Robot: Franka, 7 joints.
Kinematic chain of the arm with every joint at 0, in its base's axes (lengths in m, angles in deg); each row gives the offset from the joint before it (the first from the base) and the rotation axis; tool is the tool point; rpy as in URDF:
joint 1: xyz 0 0 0.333 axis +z
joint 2: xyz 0 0 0 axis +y
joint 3: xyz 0 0 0.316 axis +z
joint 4: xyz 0.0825 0 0 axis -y
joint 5: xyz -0.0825 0 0.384 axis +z
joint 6: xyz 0 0 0 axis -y
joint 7: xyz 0.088 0 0 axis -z
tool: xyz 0 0 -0.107 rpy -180 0 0
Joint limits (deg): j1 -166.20..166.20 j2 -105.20..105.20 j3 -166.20..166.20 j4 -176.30..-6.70 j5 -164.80..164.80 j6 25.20..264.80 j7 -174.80..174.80
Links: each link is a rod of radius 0.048 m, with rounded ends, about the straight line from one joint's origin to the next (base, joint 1, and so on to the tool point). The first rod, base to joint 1, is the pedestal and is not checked.
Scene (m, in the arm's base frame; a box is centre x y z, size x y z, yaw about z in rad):
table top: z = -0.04
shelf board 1: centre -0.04 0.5 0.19 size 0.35 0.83 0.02 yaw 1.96
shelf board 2: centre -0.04 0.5 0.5 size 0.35 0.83 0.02 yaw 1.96
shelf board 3: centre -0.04 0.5 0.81 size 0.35 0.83 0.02 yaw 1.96
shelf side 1: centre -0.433 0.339 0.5 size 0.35 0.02 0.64 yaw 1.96
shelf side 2: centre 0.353 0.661 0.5 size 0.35 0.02 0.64 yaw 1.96
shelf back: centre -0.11 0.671 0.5 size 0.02 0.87 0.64 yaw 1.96
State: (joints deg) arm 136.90 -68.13 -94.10 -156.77 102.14 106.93 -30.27
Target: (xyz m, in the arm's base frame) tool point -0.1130 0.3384 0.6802
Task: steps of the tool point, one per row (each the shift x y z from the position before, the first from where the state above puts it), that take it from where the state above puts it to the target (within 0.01 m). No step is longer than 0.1 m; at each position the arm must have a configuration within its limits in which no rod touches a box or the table.
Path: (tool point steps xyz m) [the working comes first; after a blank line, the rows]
Joints at the target: 166.15 -57.77 -47.31 -137.71 104.38 100.58 -30.27
Straight joint move there: touches shelf board 2.

1: 0.0183 -0.0395 0.0540
2: 0.0051 -0.0551 0.0451
3: -0.0121 -0.0594 0.0270
4: -0.0248 -0.0518 0.0043
5: -0.0137 0.0299 0.0448
6: -0.0280 0.0232 0.0445
7: -0.0386 0.0113 0.0412
8: -0.0434 -0.0034 0.0352
9: -0.0414 -0.0180 0.0272
10: -0.0334 -0.0290 0.0177
11: -0.0346 0.0923 0.0081
12: -0.0387 0.0862 -0.0081

